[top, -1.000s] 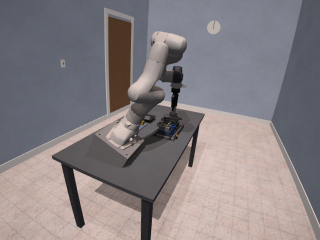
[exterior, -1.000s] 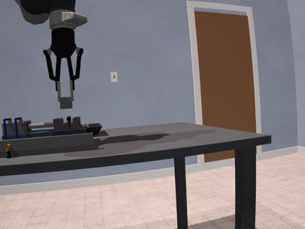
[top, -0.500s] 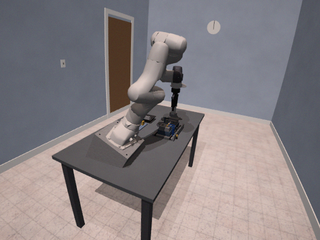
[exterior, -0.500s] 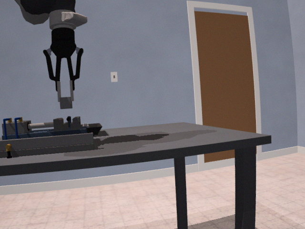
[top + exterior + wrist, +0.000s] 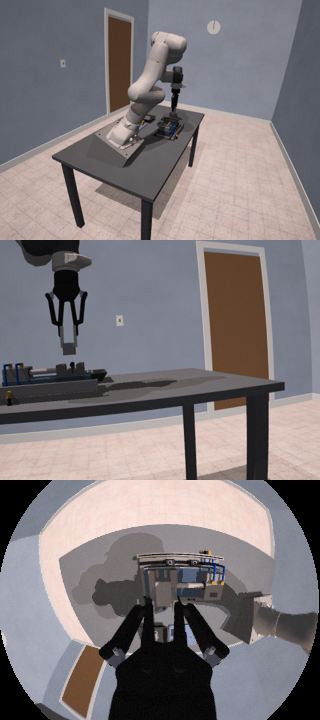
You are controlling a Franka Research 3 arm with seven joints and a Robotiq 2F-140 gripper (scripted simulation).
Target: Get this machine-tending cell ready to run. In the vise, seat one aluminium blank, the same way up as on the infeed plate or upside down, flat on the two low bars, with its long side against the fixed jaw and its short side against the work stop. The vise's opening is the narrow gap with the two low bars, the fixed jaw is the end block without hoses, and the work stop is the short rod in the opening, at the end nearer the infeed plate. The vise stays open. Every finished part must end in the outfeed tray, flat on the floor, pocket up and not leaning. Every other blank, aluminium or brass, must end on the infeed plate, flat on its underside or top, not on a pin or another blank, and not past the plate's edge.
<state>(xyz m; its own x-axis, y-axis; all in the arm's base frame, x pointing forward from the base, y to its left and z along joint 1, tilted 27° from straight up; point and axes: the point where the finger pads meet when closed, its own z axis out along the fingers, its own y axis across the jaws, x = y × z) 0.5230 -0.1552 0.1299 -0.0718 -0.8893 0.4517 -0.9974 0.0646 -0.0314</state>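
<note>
My gripper is now 9 cm above the work stop and 5 cm to the right of it. Also, from my hand: vise guard rail (14 cm below, 8 cm to the right, 8 cm behind); then vise (14 cm below, 7 cm behind, 1 cm to the left); then brass blank (29 cm to the left, 15 cm below, 5 cm behind).
</note>
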